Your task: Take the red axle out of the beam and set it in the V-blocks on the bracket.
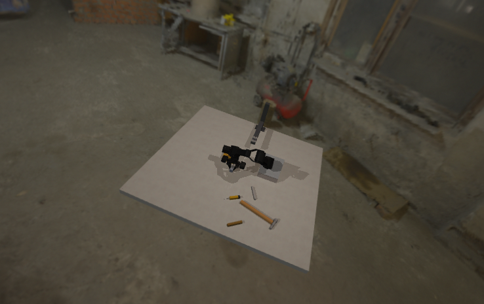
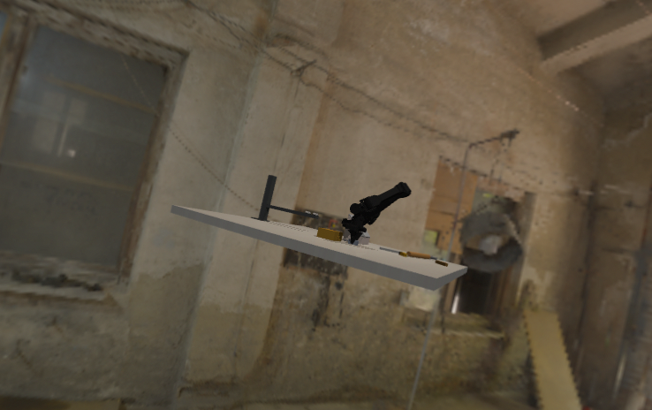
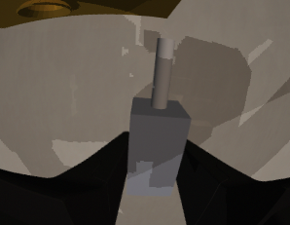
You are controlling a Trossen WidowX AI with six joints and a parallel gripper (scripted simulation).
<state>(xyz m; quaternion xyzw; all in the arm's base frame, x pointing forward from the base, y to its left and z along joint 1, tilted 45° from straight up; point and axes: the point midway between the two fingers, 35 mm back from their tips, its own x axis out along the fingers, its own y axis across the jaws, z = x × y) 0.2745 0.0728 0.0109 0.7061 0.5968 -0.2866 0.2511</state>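
My gripper tip is 4 cm short of the yellow-orange block, 13 cm to the left of it and 2 cm below it. Also, from my gripper tip: grey bar (20 cm behind, 18 cm to the left); then grey-blue block (2 cm to the right, 1 cm above); then yellow-black tool (6 cm behind, 27 cm to the left, 1 cm above).
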